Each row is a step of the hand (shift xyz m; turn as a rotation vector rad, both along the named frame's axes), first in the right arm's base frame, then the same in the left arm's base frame.
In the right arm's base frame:
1: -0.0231 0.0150 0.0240 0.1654 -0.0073 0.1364
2: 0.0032 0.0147 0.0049 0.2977 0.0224 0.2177
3: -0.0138 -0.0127 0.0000 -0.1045 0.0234 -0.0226
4: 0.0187 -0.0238 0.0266 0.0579 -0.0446 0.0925
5: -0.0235 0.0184 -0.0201 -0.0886 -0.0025 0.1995
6: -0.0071 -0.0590 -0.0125 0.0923 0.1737 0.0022
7: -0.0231 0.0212 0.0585 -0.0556 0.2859 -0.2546
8: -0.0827 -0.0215 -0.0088 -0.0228 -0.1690 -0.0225
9: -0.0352 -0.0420 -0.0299 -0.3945 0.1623 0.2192
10: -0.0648 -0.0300 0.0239 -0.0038 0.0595 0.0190
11: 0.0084 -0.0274 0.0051 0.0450 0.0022 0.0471
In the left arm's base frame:
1: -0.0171 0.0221 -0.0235 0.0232 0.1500 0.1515
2: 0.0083 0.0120 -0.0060 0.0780 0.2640 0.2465
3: -0.0160 -0.0094 -0.0027 -0.0363 -0.0322 -0.0981
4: -0.0172 0.0152 0.0331 -0.0408 0.0696 0.0859
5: 0.0077 -0.0135 -0.0325 -0.1584 0.1456 -0.0369
6: -0.0337 -0.0410 0.0296 0.1599 0.1083 -0.0374
7: -0.0313 0.0541 -0.0223 0.2738 -0.0877 -0.2588
8: -0.0579 -0.0373 -0.0513 -0.1050 -0.1067 0.0847
9: -0.0311 -0.0539 -0.0052 -0.2507 0.1706 -0.3715
10: -0.0694 -0.0098 -0.0274 0.0241 0.0441 -0.0373
11: -0.0144 -0.0071 0.0243 0.0037 0.0513 0.0401

